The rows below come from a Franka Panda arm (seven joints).
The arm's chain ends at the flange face. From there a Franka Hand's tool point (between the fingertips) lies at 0.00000 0.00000 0.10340 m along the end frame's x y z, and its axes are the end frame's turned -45 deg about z.
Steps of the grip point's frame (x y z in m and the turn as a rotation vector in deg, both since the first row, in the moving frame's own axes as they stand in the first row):
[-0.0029, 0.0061, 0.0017, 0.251, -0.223, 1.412]
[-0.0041, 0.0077, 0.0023, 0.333, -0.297, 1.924]
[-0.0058, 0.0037, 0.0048, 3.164, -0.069, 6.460]
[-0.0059, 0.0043, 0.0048, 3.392, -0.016, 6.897]
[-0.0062, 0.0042, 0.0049, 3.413, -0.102, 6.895]
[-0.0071, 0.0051, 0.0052, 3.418, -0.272, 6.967]
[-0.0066, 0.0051, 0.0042, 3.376, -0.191, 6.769]
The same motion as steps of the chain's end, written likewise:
[0.0029, 0.0064, 0.0017, 0.020, -0.335, 1.412]
[0.0033, 0.0084, 0.0023, 0.025, -0.445, 1.924]
[0.0024, 0.0109, 0.0050, 2.188, -2.286, 6.460]
[0.0029, 0.0118, 0.0050, 2.387, -2.410, 6.897]
[0.0028, 0.0118, 0.0051, 2.341, -2.485, 6.895]
[0.0030, 0.0129, 0.0054, 2.225, -2.609, 6.967]
[0.0032, 0.0126, 0.0044, 2.252, -2.522, 6.769]

